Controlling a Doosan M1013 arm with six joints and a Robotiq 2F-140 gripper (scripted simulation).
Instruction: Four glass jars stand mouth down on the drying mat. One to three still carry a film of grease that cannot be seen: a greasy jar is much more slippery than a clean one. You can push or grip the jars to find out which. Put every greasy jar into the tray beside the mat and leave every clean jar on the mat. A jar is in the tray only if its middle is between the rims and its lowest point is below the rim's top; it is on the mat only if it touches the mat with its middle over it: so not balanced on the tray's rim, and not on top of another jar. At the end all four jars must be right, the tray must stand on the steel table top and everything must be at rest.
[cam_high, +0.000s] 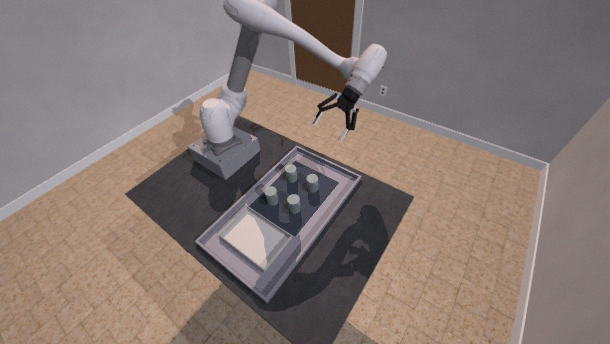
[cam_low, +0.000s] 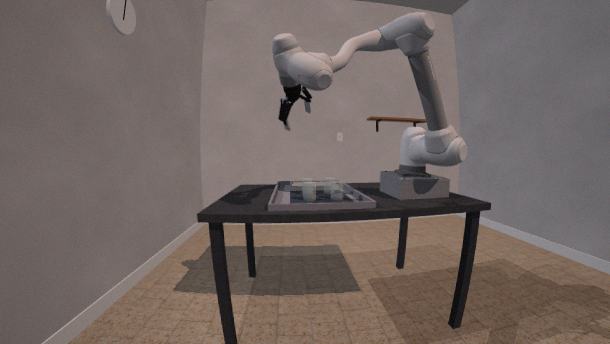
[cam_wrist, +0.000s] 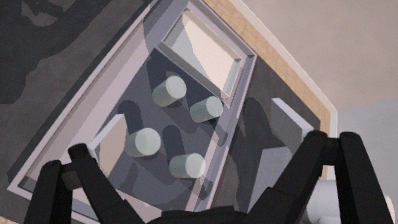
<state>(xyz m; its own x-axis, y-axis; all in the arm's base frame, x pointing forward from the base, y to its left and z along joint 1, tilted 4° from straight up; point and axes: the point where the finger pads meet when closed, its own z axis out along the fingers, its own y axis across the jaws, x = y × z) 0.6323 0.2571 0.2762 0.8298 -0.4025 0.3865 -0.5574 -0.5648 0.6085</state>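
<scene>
Now: hand 40 cm above the dark drying mat, 16 cm to the left of it and 8 cm past it. Round my hand: tray: 48 cm to the right, 39 cm below, 2 cm behind.
</scene>
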